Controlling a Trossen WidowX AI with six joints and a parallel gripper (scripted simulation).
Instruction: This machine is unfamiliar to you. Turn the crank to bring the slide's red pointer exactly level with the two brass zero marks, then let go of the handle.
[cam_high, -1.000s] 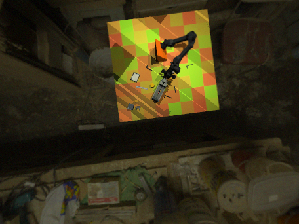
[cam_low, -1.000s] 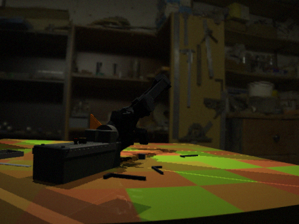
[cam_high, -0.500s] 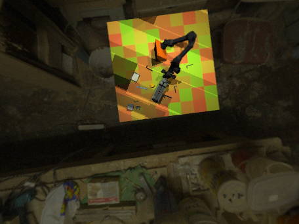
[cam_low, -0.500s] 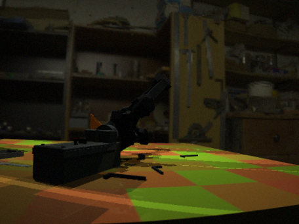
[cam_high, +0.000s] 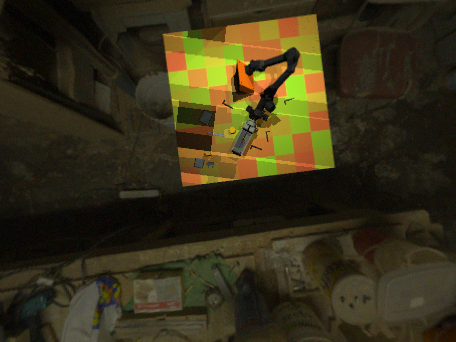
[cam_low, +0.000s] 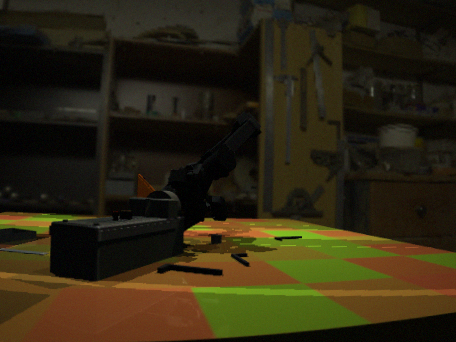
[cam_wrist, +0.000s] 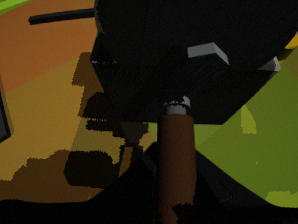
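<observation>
The brown crank handle is 30 mm above my gripper tip, 10 mm to the left of it and 10 mm behind it. The rest, counted from my gripper tip: yellow disc 170 mm to the right, 40 mm ahead, 20 mm below; red pointer 160 mm ahead, 110 mm to the right, 50 mm above; small cube 110 mm to the left, 90 mm behind, 20 mm below.
</observation>
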